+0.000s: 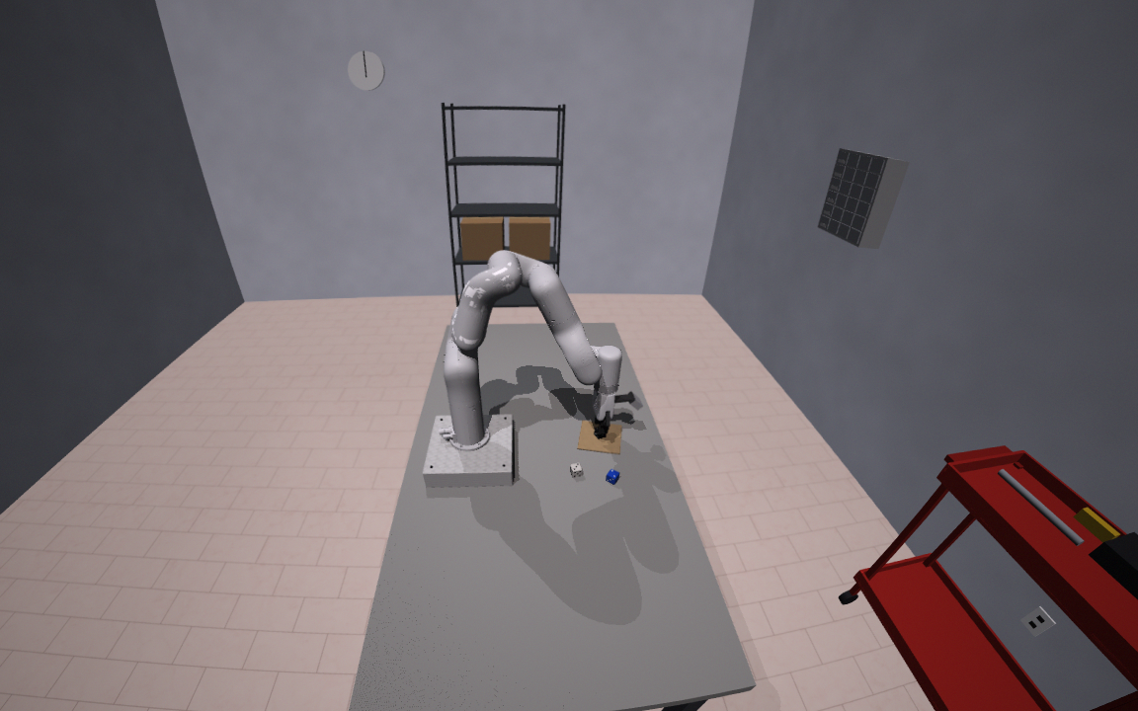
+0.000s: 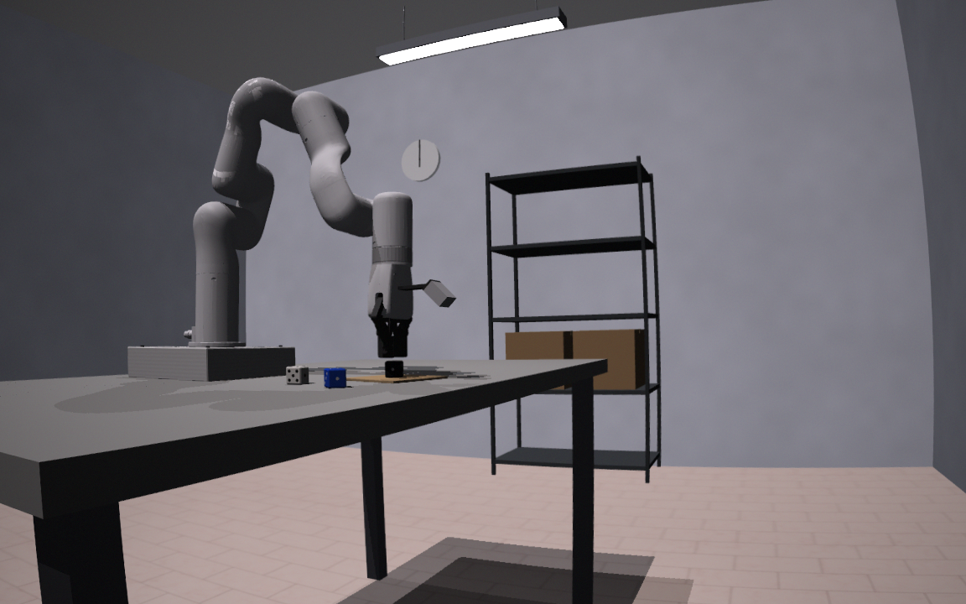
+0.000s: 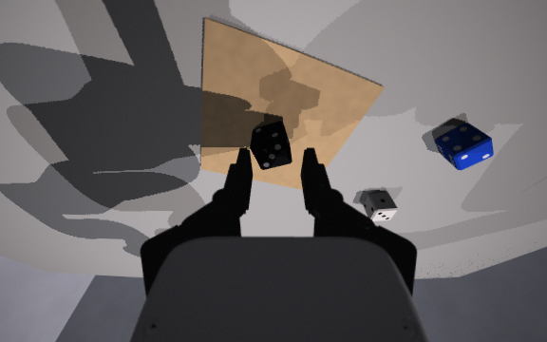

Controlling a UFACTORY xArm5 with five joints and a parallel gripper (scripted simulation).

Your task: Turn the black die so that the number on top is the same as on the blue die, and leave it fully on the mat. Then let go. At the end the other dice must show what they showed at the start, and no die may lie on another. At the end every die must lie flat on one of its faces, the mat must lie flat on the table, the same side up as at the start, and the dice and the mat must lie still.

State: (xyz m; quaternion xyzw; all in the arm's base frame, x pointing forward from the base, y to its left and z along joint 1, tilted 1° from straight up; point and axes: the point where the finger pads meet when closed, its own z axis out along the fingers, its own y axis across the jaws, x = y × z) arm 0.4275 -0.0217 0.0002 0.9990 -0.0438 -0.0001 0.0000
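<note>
Right now my hand is 4 cm above the black die. From my hand the other things lie so: blue die: 2 cm behind, 19 cm to the right, 4 cm below; white die: 12 cm behind, 14 cm to the right, 4 cm below; tan mat: 6 cm below.
</note>
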